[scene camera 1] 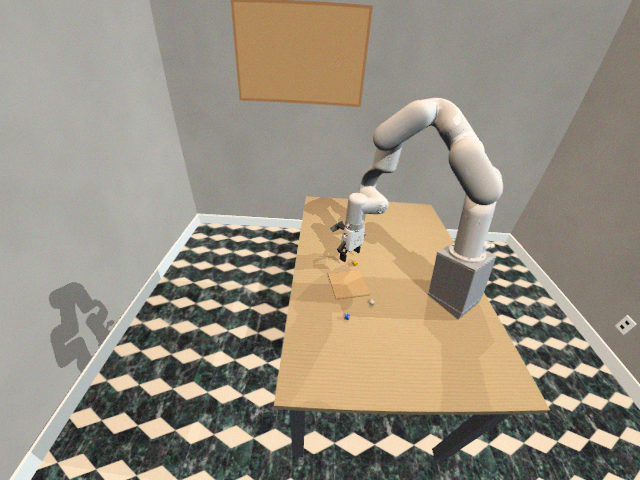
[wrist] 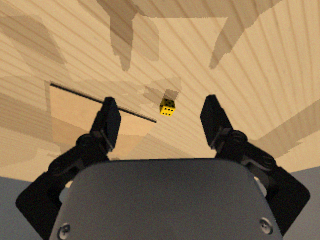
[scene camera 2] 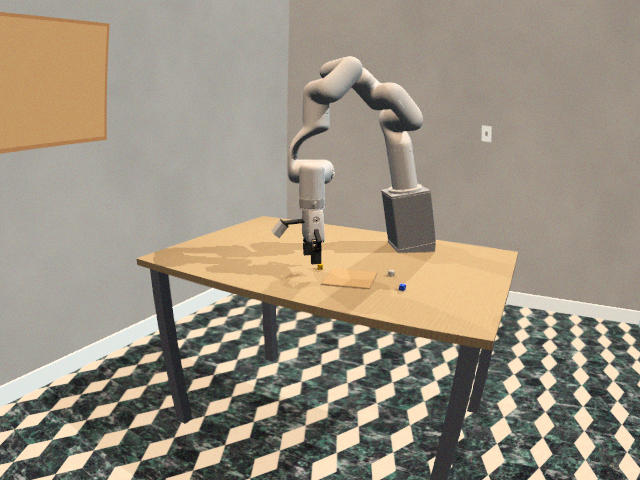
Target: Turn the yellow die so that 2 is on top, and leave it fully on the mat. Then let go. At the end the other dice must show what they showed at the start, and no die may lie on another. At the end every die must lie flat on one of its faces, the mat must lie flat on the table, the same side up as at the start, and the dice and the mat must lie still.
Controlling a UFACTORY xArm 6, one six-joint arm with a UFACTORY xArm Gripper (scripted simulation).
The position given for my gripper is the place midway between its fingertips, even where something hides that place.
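Observation:
Tan mat (scene camera 1: 347, 284), also (wrist: 72, 113). My gripper (scene camera 2: 312, 259), also (wrist: 160, 106).

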